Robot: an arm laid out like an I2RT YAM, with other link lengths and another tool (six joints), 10 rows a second.
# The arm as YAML. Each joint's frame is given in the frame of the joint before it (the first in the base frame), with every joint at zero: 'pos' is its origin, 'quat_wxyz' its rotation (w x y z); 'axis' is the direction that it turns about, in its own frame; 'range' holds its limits. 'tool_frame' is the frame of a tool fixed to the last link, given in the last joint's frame.
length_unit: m
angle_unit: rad
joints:
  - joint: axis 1
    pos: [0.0, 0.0, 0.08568]
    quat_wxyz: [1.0, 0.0, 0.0, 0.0]
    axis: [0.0, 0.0, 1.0]
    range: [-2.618, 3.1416]
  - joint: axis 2
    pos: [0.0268, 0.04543, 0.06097]
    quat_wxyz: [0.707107, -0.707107, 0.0, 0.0]
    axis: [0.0, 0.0, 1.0]
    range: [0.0, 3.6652]
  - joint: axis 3
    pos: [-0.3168, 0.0, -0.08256]
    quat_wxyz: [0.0, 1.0, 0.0, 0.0]
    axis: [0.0, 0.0, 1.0]
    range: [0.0, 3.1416]
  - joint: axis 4
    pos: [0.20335, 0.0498, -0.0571]
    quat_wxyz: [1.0, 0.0, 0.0, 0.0]
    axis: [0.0, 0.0, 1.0]
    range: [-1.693, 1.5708]
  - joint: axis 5
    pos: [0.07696, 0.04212, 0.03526]
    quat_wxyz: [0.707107, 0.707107, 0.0, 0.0]
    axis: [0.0, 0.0, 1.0]
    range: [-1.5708, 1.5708]
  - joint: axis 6
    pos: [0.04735, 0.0, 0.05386]
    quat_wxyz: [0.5, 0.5, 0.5, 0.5]
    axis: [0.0, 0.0, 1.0]
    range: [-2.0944, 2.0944]
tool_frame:
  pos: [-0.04, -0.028, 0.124]
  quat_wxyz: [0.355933, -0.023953, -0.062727, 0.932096]
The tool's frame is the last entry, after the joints.
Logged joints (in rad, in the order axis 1, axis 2, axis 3, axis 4, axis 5, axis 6), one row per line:
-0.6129, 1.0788, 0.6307, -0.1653, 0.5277, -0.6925
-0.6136, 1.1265, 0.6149, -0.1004, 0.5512, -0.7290
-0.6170, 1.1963, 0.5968, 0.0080, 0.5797, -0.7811
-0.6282, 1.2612, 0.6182, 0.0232, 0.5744, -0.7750
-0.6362, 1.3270, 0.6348, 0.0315, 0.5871, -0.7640
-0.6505, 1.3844, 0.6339, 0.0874, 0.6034, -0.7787
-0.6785, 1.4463, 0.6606, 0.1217, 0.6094, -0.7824
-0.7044, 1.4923, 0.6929, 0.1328, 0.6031, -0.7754
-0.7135, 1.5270, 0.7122, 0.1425, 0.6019, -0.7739
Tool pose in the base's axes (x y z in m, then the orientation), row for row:
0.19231, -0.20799, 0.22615, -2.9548, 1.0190, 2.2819
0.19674, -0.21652, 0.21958, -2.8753, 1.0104, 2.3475
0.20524, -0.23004, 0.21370, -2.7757, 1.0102, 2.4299
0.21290, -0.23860, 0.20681, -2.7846, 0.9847, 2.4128
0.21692, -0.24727, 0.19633, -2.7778, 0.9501, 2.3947
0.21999, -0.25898, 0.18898, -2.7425, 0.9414, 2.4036
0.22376, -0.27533, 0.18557, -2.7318, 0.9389, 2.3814
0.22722, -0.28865, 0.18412, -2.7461, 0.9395, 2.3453
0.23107, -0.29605, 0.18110, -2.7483, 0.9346, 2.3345
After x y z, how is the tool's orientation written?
As angles about the fixed x, y, z axes (roll, pitch, yaw), in radians.
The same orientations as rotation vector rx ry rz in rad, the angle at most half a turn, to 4 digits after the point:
1.0174, 1.9441, -0.6967
0.9995, 1.9629, -0.7412
0.9714, 1.9716, -0.8004
0.9900, 1.9938, -0.7971
1.0211, 2.0213, -0.8091
1.0329, 2.0256, -0.8418
1.0636, 2.0177, -0.8646
1.0950, 2.0067, -0.8677
1.1068, 2.0081, -0.8700

